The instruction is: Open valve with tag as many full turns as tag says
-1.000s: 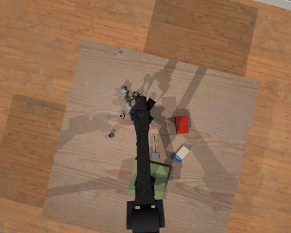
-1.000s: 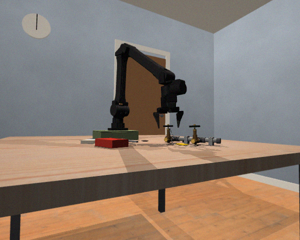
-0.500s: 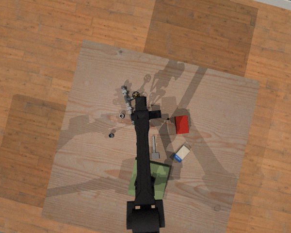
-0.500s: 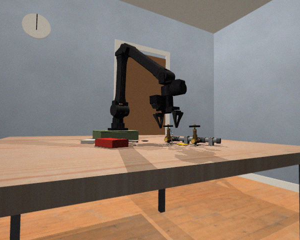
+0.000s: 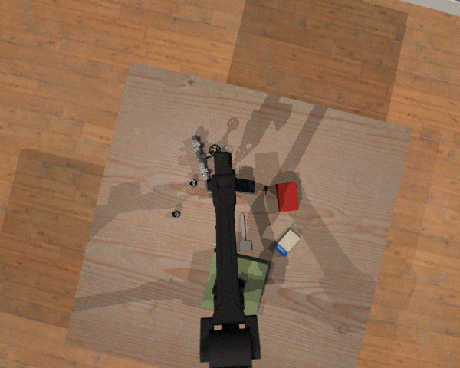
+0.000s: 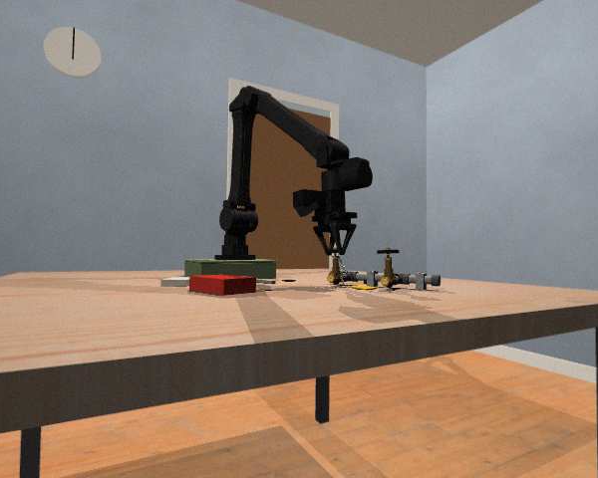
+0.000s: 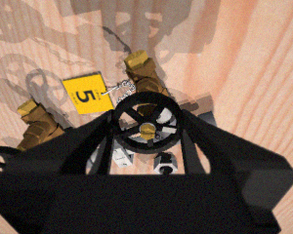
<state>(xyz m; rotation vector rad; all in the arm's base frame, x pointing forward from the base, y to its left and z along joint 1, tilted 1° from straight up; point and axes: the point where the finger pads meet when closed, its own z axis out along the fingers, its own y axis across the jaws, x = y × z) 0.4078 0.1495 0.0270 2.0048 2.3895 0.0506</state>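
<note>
Right now my hand is 60 mm short of the yellow tag, 40 mm to the right of it and 80 mm above it. The rest, counted from my hand: grey tool: 200 mm behind, 160 mm to the right, 80 mm below; then red block: 20 mm ahead, 280 mm to the right, 70 mm below.
</note>
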